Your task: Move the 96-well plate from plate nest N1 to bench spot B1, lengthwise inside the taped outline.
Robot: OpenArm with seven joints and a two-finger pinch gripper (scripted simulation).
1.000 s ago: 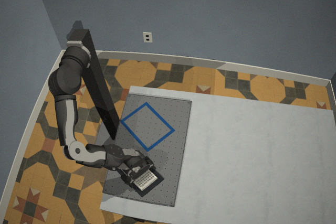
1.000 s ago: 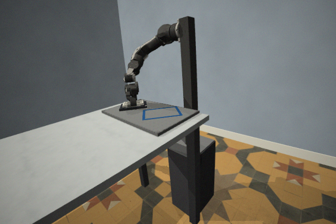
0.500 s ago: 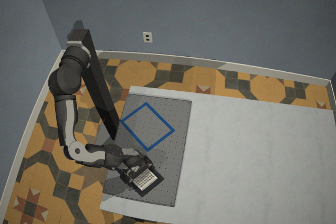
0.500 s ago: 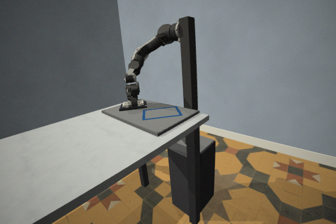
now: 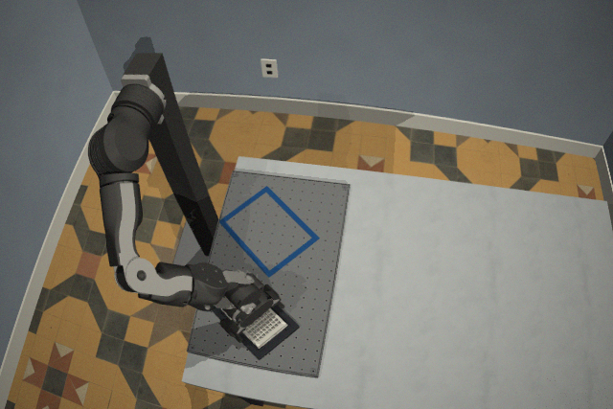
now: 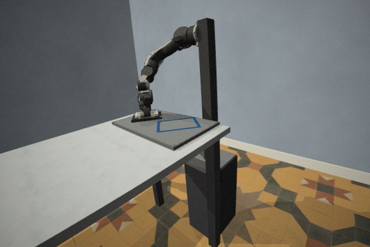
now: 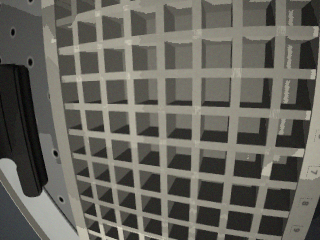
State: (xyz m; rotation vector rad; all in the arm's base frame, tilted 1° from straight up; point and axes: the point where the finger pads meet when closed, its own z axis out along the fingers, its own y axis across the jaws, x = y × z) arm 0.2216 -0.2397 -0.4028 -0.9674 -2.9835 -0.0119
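Now: the white 96-well plate right at my hand. Also, from my hand: black plate nest 1 cm below.
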